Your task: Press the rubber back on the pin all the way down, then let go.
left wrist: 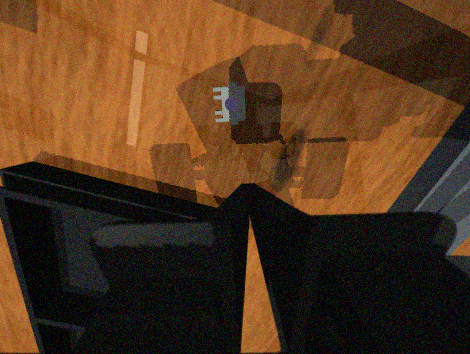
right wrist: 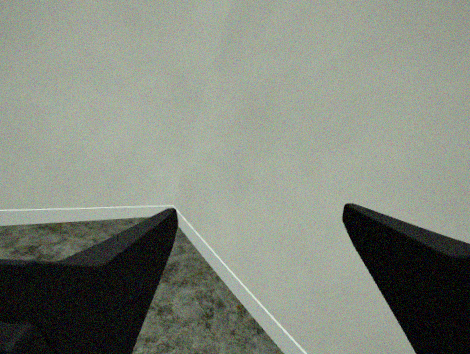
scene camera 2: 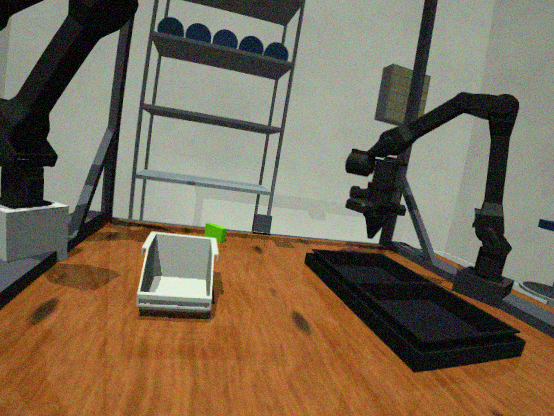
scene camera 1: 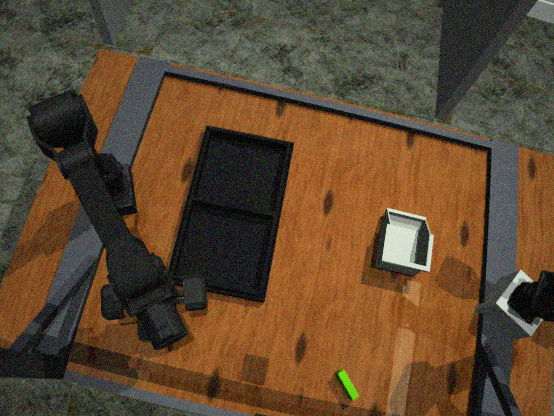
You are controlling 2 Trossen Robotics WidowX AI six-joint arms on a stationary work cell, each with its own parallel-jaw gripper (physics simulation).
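Pixels of known places: left gripper, between the fingertips: [left wrist: 247, 190] [scene camera 2: 369, 238]; right gripper, between the fingertips: [right wrist: 259, 214]; left arm's base, origin of its link: [scene camera 2: 486, 275]; right arm's base, origin of its link: [scene camera 2: 21, 202] [scene camera 1: 526, 302].
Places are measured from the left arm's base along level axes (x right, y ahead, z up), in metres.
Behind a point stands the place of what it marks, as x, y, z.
Observation:
A small pale grey piece with short prongs and a purple spot, seemingly the pin and its rubber back [left wrist: 230, 104] @(0.327, 0.082, -0.036), lies on the wooden table in the left wrist view, partly in shadow. How far the back sits on the pin is too small to tell. It is hidden behind the arm in scene camera 1. My left gripper [scene camera 2: 371, 234] @(0.274, 0.077, 0.010) [left wrist: 247, 190] @(0.274, 0.077, 0.010) is shut and empty, pointing down above the table. In its wrist view the piece shows beyond the fingertips, apart from them. My right gripper [right wrist: 259, 214] @(0.497, 1.116, 0.366) is open and empty, facing the pale wall.
A black two-compartment tray [scene camera 1: 235, 208] @(0.095, 0.263, -0.012) [scene camera 2: 365, 312] @(0.066, 0.383, -0.031) lies beside the left arm. A white open bin [scene camera 1: 400, 245] @(0.243, 0.611, -0.042) [scene camera 2: 175, 302] @(0.183, 0.635, -0.024) and a bright green block [scene camera 1: 347, 385] @(0.504, 0.404, -0.013) [scene camera 2: 215, 232] @(0.493, 0.412, -0.027) stand farther across the table. Dark metal frame bars [scene camera 1: 325, 105] @(-0.132, 0.531, -0.028) edge the table.

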